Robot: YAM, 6 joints.
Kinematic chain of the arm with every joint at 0, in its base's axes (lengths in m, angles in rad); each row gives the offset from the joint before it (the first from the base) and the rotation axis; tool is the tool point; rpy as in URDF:
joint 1: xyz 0 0 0.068 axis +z
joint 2: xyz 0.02 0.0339 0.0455 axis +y
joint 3: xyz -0.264 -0.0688 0 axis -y
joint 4: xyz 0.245 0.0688 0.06 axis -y
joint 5: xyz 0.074 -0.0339 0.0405 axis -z
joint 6: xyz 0.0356 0 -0.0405 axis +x
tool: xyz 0 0 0 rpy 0 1.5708 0
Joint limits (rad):
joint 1: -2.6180..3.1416
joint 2: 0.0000..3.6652
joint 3: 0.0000..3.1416
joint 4: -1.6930..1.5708
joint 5: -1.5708..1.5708
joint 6: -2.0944..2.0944
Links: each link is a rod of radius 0.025 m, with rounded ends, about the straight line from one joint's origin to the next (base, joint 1, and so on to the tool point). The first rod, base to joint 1, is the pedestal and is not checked.
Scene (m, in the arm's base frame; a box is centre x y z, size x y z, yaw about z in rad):
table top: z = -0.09
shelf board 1: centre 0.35 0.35 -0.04 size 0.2 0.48 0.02 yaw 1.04
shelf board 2: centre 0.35 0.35 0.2 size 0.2 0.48 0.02 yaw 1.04
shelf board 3: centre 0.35 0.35 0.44 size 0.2 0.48 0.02 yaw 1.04
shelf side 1: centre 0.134 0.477 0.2 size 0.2 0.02 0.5 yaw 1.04
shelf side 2: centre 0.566 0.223 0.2 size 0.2 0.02 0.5 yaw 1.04
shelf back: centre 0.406 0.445 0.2 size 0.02 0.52 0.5 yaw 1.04
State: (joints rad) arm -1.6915 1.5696 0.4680 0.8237 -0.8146 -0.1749
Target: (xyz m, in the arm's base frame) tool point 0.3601 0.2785 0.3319
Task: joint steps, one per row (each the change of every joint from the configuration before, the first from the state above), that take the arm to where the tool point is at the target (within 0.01 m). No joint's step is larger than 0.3 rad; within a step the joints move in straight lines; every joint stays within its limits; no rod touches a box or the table.
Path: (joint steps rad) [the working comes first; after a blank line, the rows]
Joints at the target: 0.6034 1.9442 1.4597 0.8299 -0.7784 -0.1749
Straight joint move there: clear.

1: 0.2869 0.0468 0.1240 0.0008 0.0045 0.0000
2: 0.2868 0.0469 0.1239 0.0008 0.0046 0.0000
3: 0.2869 0.0468 0.1240 0.0007 0.0045 0.0000
4: 0.2868 0.0468 0.1239 0.0008 0.0045 0.0000
5: 0.2869 0.0469 0.1240 0.0008 0.0045 0.0000
6: 0.2869 0.0468 0.1240 0.0008 0.0046 0.0000
7: 0.2868 0.0468 0.1239 0.0007 0.0045 0.0000
8: 0.2869 0.0468 0.1240 0.0008 0.0045 0.0000

